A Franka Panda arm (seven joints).
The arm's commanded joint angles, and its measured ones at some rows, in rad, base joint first. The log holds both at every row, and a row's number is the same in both.
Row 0, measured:
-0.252, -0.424, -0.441, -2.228, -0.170, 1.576, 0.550
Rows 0 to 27, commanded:
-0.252, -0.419, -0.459, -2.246, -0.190, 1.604, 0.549
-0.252, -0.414, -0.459, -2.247, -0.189, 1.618, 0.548
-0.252, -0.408, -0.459, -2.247, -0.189, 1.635, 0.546
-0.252, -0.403, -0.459, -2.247, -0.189, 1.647, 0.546
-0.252, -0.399, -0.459, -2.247, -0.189, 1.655, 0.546
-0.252, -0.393, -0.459, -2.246, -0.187, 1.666, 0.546
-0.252, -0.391, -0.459, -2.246, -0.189, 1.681, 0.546
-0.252, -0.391, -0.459, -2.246, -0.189, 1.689, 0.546
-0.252, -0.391, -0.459, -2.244, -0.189, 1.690, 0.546
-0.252, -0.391, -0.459, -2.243, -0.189, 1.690, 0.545
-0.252, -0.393, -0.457, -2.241, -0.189, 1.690, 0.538
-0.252, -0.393, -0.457, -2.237, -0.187, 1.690, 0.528
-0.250, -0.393, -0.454, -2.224, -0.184, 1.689, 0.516
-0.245, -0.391, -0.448, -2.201, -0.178, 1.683, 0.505
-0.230, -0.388, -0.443, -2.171, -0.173, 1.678, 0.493
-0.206, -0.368, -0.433, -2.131, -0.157, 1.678, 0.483
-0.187, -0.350, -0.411, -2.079, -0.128, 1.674, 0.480
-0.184, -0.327, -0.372, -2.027, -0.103, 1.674, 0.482
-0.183, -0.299, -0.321, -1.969, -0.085, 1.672, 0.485
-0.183, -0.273, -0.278, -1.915, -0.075, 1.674, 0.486
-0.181, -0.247, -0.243, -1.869, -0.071, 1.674, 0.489
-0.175, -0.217, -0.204, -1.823, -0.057, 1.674, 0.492
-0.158, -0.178, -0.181, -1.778, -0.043, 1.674, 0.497
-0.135, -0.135, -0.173, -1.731, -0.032, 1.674, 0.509
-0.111, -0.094, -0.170, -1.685, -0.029, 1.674, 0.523
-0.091, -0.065, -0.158, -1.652, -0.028, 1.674, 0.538
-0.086, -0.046, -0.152, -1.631, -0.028, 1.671, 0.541
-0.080, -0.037, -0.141, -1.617, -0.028, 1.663, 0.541
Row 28, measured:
-0.098, -0.130, -0.157, -1.731, -0.040, 1.689, 0.531
